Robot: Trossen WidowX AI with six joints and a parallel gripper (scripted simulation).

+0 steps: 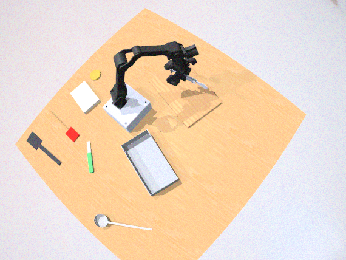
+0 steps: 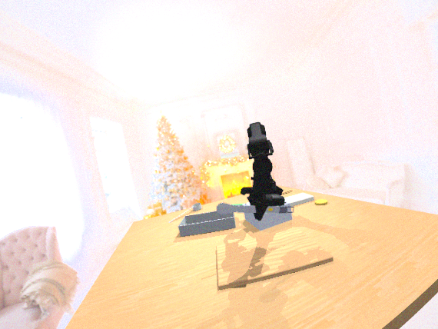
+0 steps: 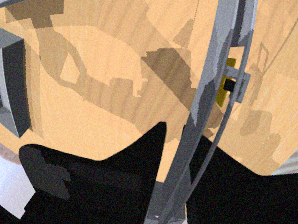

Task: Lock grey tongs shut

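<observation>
The yellow slider lies 50 mm behind my gripper tip, 20 mm above it and 10 mm to the left of it. Round my gripper tip: wooden board 130 mm below, 10 mm behind; then yellow disc 530 mm behind, 230 mm to the right, 130 mm below; then roasting tin 430 mm to the right, 110 mm below, 100 mm ahead.
</observation>
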